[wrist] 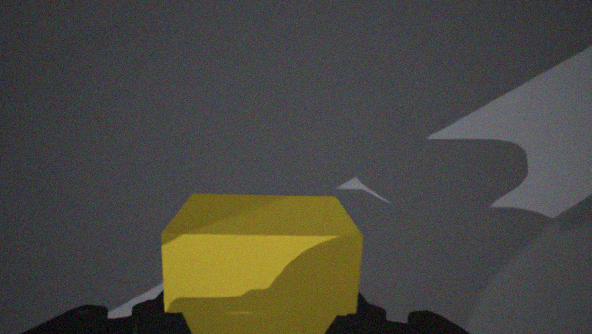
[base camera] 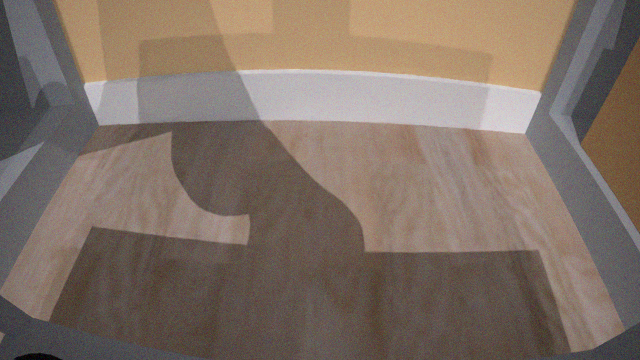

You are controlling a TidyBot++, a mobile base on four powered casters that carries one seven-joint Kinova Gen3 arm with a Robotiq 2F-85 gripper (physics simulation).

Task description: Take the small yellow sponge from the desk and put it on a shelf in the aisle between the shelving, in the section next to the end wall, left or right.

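Frame: origin at the arm's base, x ahead, y left, z up, level; centimetres.
Where they show: gripper, fingertip midpoint: (wrist: 263,299).
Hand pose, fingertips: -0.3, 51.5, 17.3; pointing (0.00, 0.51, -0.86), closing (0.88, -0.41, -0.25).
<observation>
Each offset is from my fingertips to the top centre of the thing, as dx, dy, dz. "*": to the spot under its first point. Level surfaces: height alone.
The yellow sponge {-0.2, -1.5, +7.3} (wrist: 262,265) is at the bottom middle of the wrist view, between the black fingers. My gripper (wrist: 263,299) is shut on it, with a finger on each side. Behind the sponge a grey surface {dz -3.6} (wrist: 225,100) fills the wrist view, mostly in shadow, with light patches at the right. I cannot tell from this view how far the sponge is from that surface. In the base camera view, grey shelving stands at the left (base camera: 45,165) and at the right (base camera: 565,165). The gripper and the sponge do not show there.
The orange end wall (base camera: 400,20) with its white baseboard {* +57.6, -57.0, -52.2} (base camera: 360,97) stands straight ahead across the aisle. The wood floor {dz -57.0} (base camera: 450,200) lies between the two grey shelf sides, with the dark shadow of the arm and base across it.
</observation>
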